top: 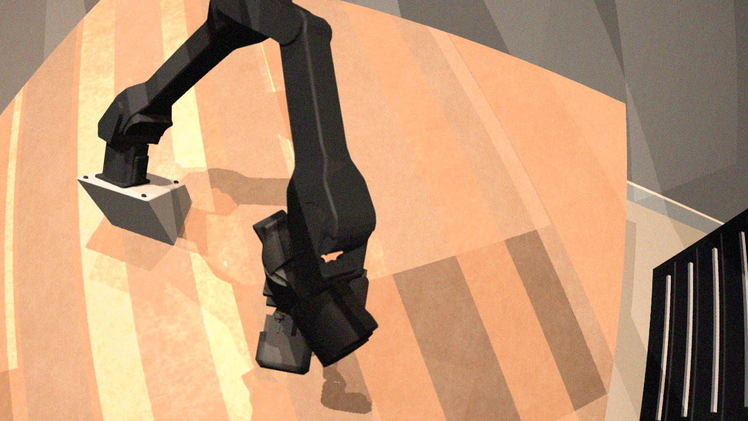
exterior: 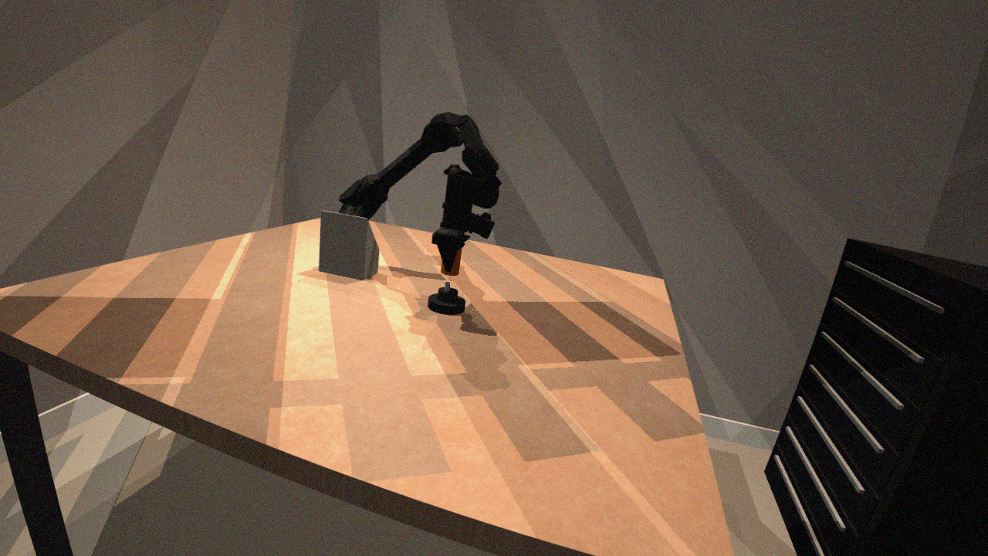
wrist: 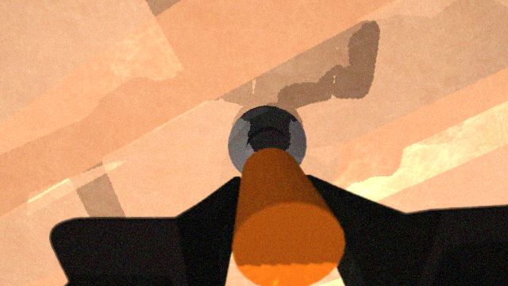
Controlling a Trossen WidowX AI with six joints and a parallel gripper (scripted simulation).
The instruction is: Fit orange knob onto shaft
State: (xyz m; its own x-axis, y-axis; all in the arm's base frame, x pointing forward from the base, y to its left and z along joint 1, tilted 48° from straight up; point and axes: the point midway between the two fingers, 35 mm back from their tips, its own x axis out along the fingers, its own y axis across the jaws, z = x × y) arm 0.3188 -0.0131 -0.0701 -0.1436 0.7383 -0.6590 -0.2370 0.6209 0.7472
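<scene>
Right now my gripper tip is 6 cm above the round pedestal. Also, from my gripper tip: orange knob 3 cm above.
</scene>
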